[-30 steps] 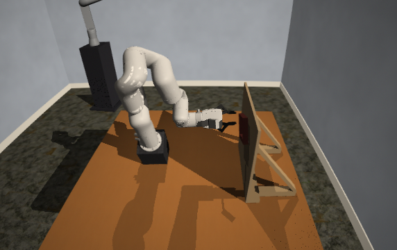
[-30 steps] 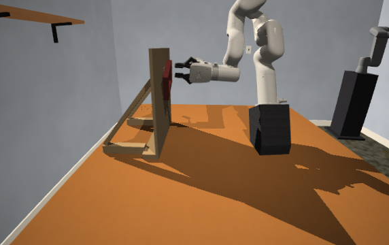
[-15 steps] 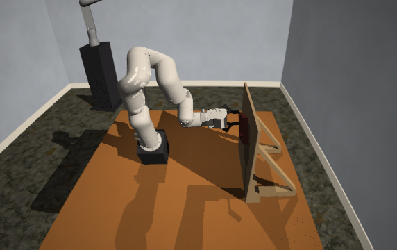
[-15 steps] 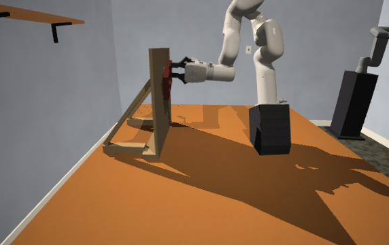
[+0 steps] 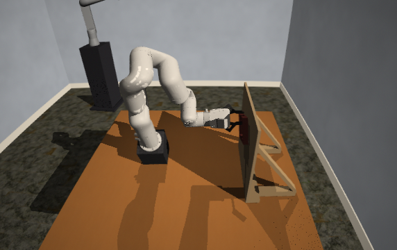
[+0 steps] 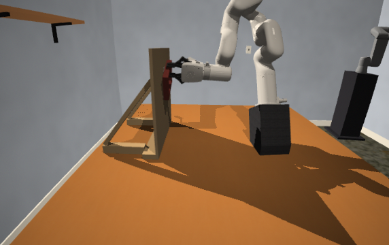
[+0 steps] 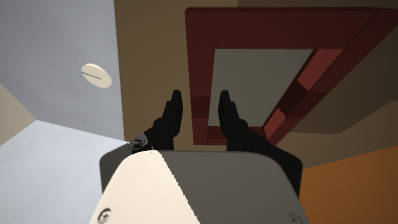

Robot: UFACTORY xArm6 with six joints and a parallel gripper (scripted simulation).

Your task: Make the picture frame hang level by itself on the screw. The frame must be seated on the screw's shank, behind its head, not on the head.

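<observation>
My gripper is now 50 mm above the dark red picture frame, 30 mm short of it and 20 mm to the left of it. Round my hand: upright wooden board: 130 mm below, 50 mm ahead, 10 mm to the right.
</observation>
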